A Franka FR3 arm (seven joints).
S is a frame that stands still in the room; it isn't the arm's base.
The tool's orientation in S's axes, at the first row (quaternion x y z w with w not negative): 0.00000, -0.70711, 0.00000, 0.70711
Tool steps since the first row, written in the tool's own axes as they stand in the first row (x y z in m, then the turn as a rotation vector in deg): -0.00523, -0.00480, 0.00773, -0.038, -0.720, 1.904; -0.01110, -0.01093, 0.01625, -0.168, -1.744, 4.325; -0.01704, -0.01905, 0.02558, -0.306, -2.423, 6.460; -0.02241, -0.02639, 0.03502, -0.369, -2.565, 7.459
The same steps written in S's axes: -0.00773, -0.00480, -0.00523, -1.904, -0.720, -0.038; -0.01625, -0.01093, -0.01110, -4.325, -1.744, -0.168; -0.02558, -0.01905, -0.01704, -6.460, -2.423, -0.306; -0.03502, -0.02639, -0.02241, -7.459, -2.565, -0.369
